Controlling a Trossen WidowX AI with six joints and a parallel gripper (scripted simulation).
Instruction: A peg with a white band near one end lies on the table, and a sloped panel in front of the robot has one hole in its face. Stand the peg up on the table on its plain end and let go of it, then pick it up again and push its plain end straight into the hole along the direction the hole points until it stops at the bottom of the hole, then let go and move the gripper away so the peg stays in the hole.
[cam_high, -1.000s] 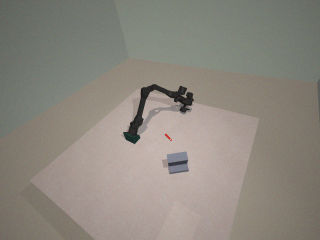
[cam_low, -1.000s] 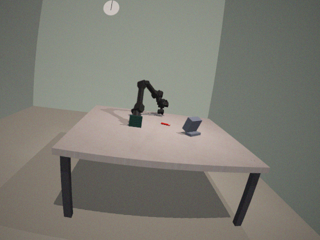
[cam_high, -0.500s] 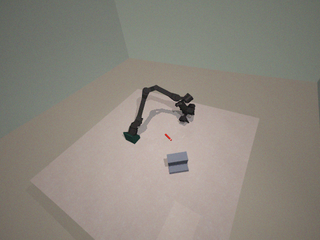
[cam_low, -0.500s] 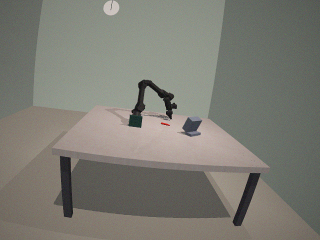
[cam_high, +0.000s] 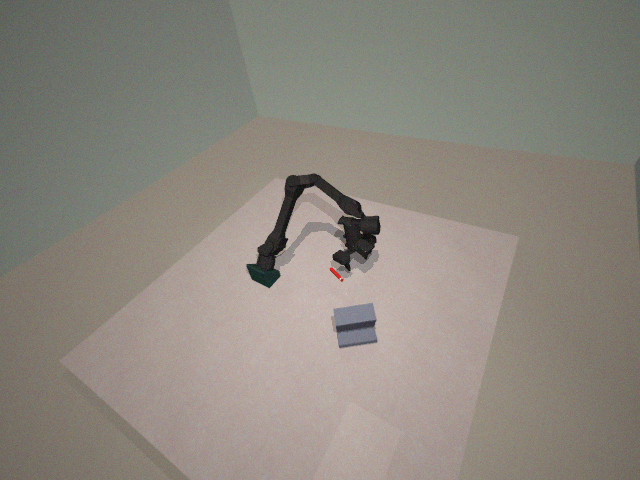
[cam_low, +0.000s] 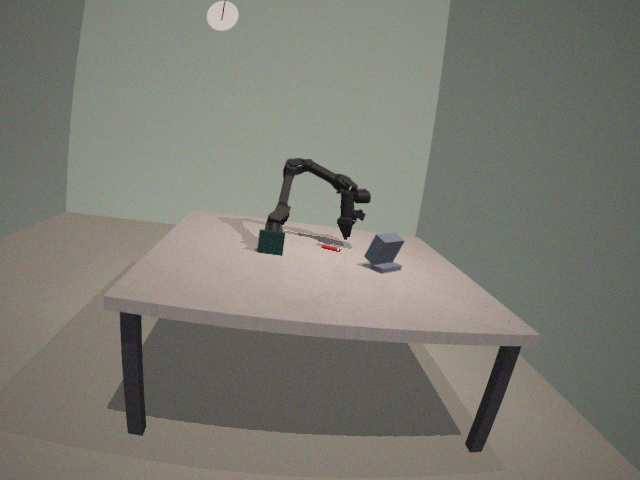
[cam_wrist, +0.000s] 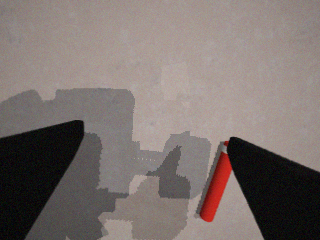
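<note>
Right now my gripper tip is 6 cm past the red peg, 5 cm to the left of it and 4 cm above it. The rest, counted from my gripper tip: low foot: 11 cm ahead, 27 cm to the right, 4 cm below; grey sloped panel: 9 cm ahead, 25 cm to the right, 3 cm above.
</note>
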